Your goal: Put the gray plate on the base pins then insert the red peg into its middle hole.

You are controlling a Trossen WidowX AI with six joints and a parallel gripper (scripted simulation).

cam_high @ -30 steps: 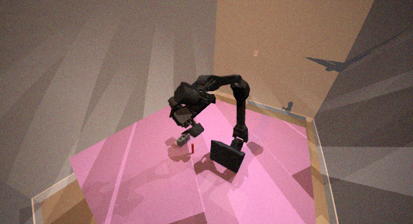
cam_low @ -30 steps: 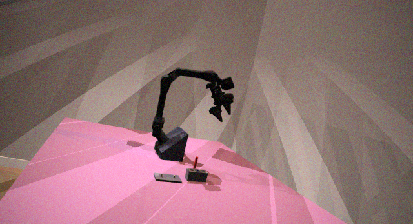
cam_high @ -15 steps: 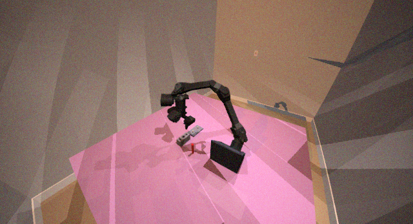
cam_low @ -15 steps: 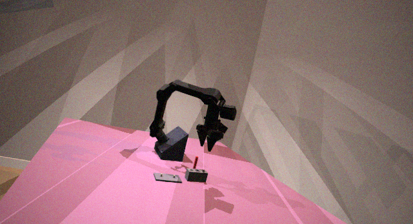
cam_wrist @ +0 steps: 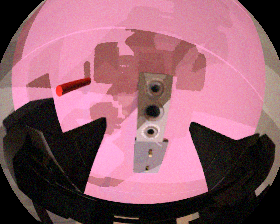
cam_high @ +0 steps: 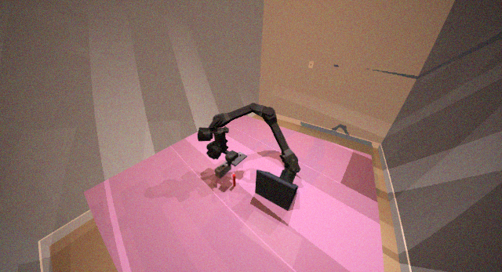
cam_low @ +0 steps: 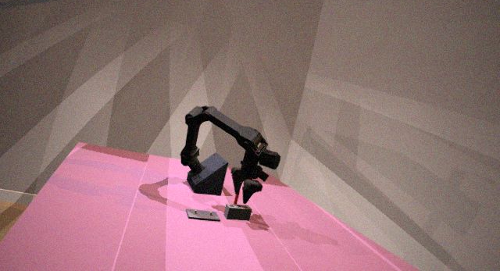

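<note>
Right now the thick gray plate is 40 mm below my gripper tip and 10 mm ahead of it. Also, from my gripper tip: flat gray base (140 mm to the right, 70 mm below); red peg (100 mm behind, 40 mm to the left, 40 mm below).
</note>
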